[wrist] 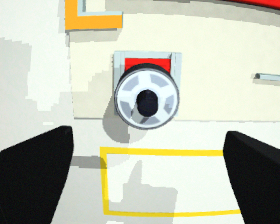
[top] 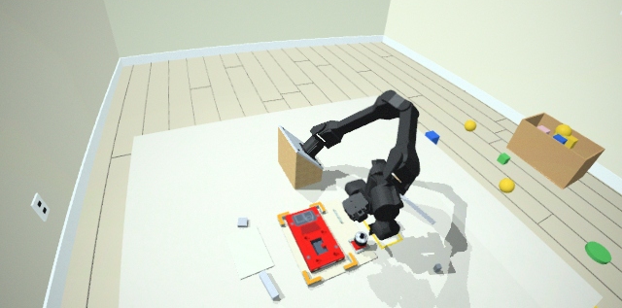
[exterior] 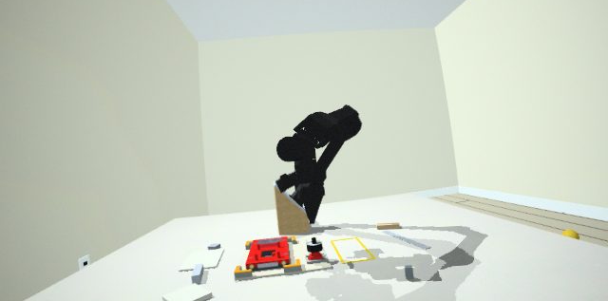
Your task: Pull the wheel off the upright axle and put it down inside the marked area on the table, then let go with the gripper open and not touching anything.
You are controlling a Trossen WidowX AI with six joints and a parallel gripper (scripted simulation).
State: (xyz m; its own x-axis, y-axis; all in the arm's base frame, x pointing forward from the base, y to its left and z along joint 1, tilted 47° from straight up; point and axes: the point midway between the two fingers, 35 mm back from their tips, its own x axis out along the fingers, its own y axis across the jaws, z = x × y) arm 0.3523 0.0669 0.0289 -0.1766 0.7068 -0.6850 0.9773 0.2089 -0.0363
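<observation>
Now: gripper tip 70 mm above the wheel. The rest, counted from my gripper tip: white sheet (320 mm to the right, 100 mm below, 60 mm behind); then upright axle (70 mm below).
</observation>
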